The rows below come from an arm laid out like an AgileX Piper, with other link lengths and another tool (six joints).
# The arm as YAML. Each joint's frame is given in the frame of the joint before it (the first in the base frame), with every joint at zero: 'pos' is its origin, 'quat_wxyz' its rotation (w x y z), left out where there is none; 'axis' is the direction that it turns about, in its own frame. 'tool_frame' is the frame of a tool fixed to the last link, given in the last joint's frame.
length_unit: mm
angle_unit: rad
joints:
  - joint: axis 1
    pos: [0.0, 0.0, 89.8]
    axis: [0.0, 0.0, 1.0]
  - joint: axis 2
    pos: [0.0, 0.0, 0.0]
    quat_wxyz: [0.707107, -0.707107, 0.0, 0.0]
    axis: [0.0, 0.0, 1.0]
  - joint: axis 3
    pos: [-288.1, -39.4, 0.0]
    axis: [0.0, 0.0, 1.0]
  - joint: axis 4
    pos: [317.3, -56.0, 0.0]
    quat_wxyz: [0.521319, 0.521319, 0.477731, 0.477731]
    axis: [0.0, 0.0, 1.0]
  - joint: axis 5
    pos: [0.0, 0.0, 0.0]
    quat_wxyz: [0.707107, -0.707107, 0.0, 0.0]
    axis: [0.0, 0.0, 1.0]
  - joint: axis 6
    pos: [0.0, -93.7, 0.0]
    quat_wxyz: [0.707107, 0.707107, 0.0, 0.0]
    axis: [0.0, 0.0, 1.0]
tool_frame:
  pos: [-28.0, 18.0, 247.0]
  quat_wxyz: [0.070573, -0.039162, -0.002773, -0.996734]
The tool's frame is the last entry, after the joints.
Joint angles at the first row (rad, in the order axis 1, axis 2, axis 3, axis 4, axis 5, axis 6):
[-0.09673, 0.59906, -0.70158, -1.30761, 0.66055, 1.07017]
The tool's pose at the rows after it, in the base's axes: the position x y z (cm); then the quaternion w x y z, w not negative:
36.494, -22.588, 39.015, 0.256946, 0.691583, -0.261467, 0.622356
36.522, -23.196, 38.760, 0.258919, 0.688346, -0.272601, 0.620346
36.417, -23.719, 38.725, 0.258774, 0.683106, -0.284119, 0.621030
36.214, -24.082, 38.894, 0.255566, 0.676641, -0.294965, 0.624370
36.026, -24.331, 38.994, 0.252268, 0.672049, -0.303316, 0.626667
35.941, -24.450, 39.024, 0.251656, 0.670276, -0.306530, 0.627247
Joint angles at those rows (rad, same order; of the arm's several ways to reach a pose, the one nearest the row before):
[-0.09672, 0.62207, -0.70156, -1.33459, 0.67592, 1.11164]
[-0.09674, 0.63966, -0.70159, -1.35976, 0.69243, 1.15402]
[-0.09677, 0.65151, -0.70159, -1.38263, 0.70702, 1.19690]
[-0.09672, 0.65623, -0.70158, -1.39976, 0.71725, 1.23621]
[-0.09675, 0.65794, -0.70156, -1.40791, 0.72478, 1.26215]
[-0.09672, 0.65895, -0.70158, -1.41154, 0.72867, 1.27166]

